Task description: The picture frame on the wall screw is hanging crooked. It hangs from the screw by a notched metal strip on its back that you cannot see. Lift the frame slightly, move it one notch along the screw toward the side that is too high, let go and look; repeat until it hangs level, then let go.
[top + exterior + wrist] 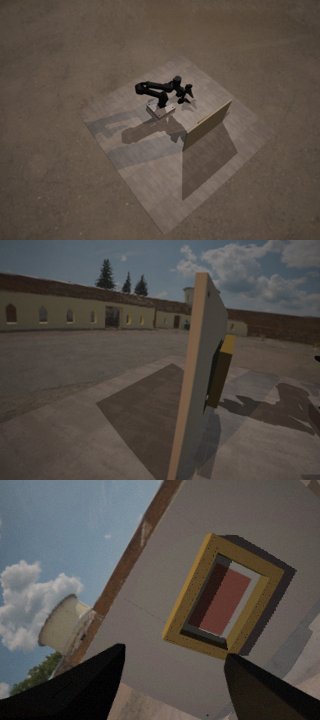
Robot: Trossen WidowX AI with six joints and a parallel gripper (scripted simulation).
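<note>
My gripper tip is now 20 cm short of the picture frame, 9 cm above it and 1 cm to the right of it. Round my gripper tip: wall panel: 21 cm ahead, 9 cm below, 1 cm to the left.
</note>
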